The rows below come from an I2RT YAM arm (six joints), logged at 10 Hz.
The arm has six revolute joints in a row. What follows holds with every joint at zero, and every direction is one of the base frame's. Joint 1 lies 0.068 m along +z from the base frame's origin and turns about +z. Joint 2 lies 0.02 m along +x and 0.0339 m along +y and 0.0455 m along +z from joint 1 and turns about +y. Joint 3 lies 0.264 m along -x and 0.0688 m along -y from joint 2 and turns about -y. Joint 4 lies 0.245 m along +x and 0.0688 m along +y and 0.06 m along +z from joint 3 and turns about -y. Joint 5 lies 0.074 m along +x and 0.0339 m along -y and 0.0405 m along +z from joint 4 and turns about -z. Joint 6 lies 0.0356 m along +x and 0.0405 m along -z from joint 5 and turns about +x. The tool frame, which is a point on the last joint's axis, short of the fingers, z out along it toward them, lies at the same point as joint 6; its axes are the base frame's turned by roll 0, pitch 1.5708 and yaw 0 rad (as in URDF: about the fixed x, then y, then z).
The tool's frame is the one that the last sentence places.
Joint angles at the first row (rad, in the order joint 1, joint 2, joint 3, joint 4, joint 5, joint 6):
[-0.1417 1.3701 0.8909 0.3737 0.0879 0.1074]
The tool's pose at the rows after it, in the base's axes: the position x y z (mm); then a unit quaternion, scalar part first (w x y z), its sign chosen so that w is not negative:
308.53, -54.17, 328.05, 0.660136, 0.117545, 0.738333, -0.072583
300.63, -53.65, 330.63, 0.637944, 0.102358, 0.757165, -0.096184
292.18, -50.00, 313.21, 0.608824, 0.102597, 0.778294, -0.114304
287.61, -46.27, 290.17, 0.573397, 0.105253, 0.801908, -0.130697
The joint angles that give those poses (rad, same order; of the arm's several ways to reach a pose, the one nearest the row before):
[-0.1619 1.3178 0.9661 0.2329 0.1047 0.0608]
[-0.1627 1.2865 0.9757 0.1413 0.1196 0.0052]
[-0.1501 1.2606 0.9173 0.1055 0.1619 -0.0155]
[-0.1341 1.2587 0.8581 0.0799 0.2096 -0.0246]

